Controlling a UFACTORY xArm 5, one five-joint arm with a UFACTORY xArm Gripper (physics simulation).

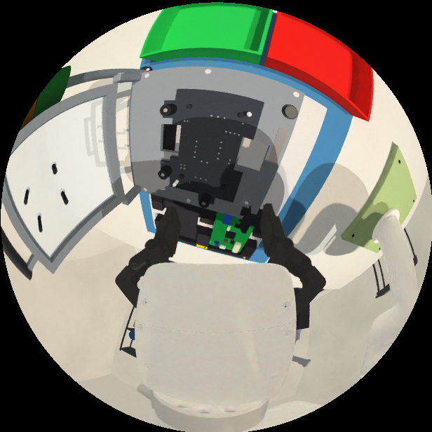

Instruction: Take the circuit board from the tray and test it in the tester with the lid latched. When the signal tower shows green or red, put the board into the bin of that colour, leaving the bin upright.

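Observation:
The tester's grey top plate (215, 80) has a dark nest (205, 150) with small pale dots, posts and a grey block. Its lid (65, 165), a pale panel in a grey frame, stands open at the left. My gripper (219, 214) is open and empty over the tester's front edge. A green circuit board (231, 240) shows among black parts at the front, below the plate; I cannot tell whether it is the task's board. The green bin (205, 30) and the red bin (317, 55) sit side by side behind the tester. The tray cannot be made out.
A blue frame (334, 130) surrounds the tester. A green and orange object (56, 90) is partly visible at the upper left; I cannot tell whether it is the signal tower. A light green plate (387, 200) lies at the right, beside the white arm (400, 260).

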